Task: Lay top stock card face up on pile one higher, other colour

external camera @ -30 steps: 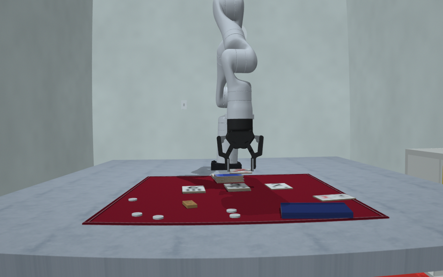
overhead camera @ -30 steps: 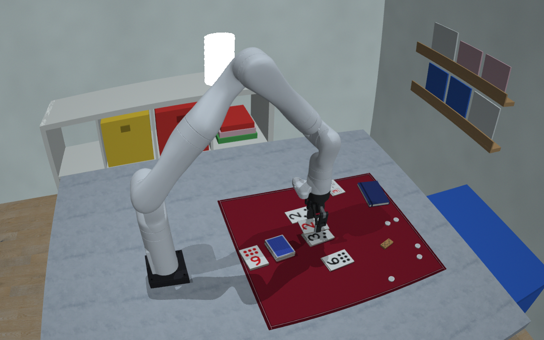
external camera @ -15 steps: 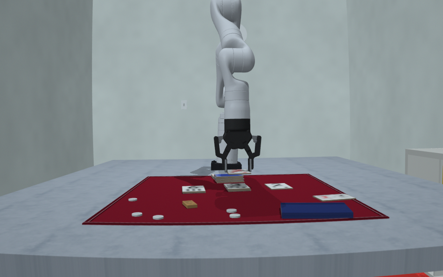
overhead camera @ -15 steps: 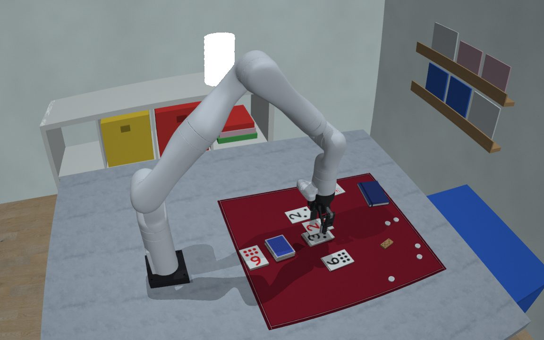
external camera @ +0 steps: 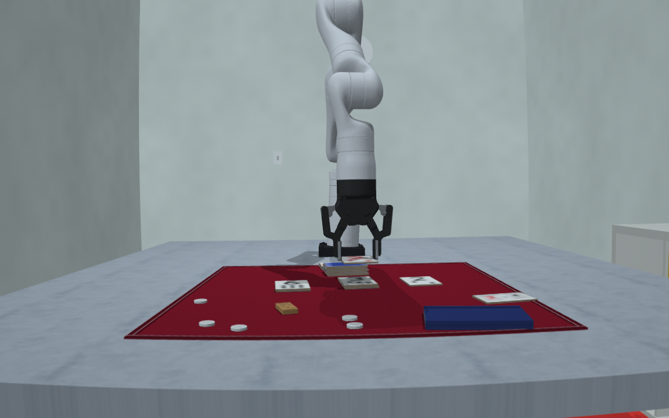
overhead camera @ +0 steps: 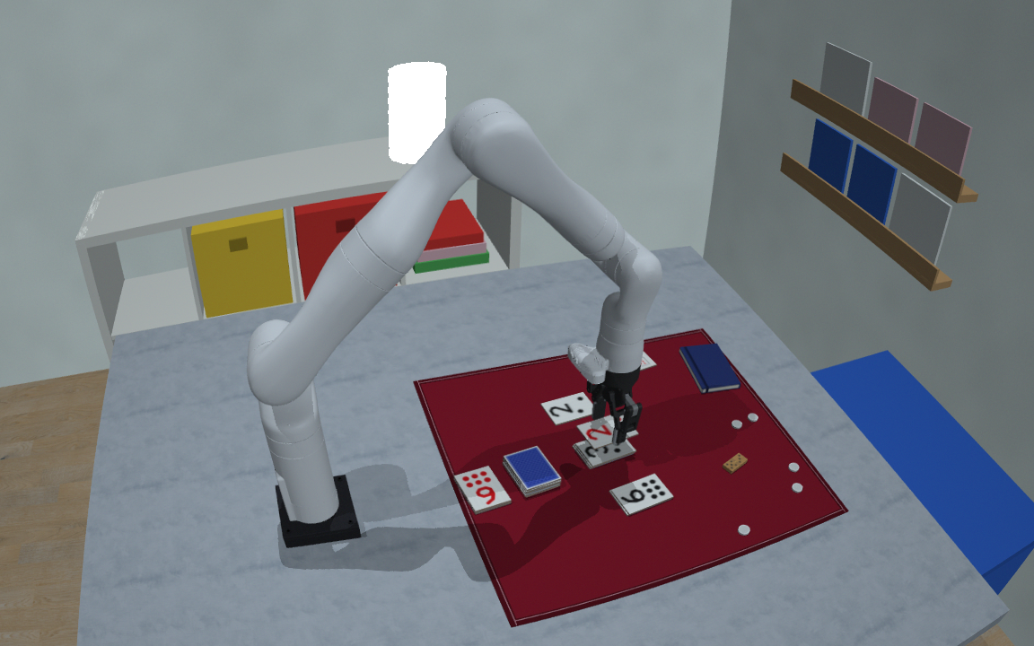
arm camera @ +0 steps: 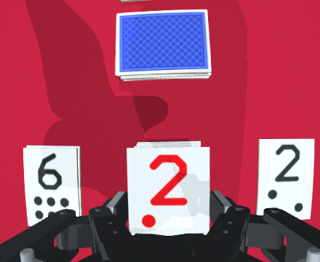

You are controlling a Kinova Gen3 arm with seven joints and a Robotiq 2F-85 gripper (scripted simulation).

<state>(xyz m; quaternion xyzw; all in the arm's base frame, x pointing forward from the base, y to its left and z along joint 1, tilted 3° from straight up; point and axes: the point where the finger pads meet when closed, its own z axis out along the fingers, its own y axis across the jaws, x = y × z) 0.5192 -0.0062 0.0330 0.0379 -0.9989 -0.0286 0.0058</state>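
My hand is 40 mm short of the red mat, 20 mm to the left of it and 70 mm above it. Round my hand: wooden block: 210 mm ahead, 130 mm to the right, 60 mm below; then blue book: 310 mm ahead, 130 mm to the left, 60 mm below; then card: 170 mm ahead, 230 mm to the left, 60 mm below.
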